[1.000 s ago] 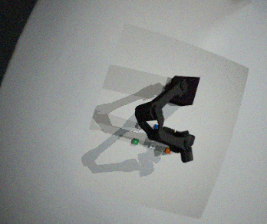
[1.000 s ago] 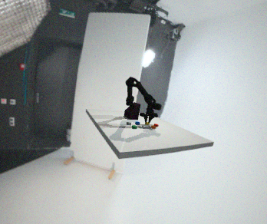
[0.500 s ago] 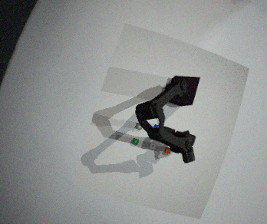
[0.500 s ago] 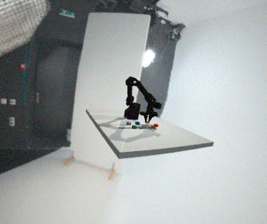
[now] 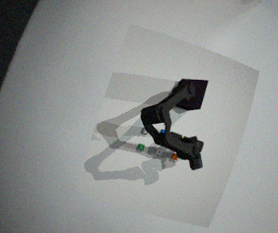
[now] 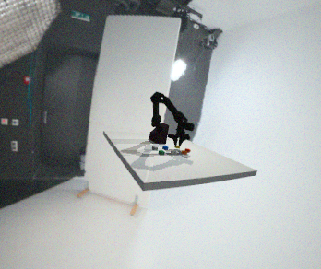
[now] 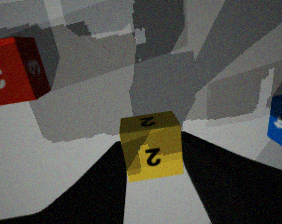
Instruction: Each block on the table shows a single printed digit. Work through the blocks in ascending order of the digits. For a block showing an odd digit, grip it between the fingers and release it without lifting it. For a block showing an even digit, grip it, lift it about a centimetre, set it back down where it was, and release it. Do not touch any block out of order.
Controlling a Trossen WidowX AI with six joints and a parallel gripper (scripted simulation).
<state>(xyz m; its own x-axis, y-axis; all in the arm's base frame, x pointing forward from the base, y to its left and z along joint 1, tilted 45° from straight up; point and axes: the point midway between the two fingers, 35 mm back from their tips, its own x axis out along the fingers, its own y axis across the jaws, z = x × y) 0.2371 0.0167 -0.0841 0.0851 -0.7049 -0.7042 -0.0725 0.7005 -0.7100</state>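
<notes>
My gripper tip is 5 cm short of the red block, 8 cm to the right of it and 1 cm above it. Also, from my gripper tip: yellow block (right at my gripper tip); then blue block (11 cm to the right, 1 cm below); then orange block (11 cm ahead, 1 cm to the left, 1 cm below).
</notes>
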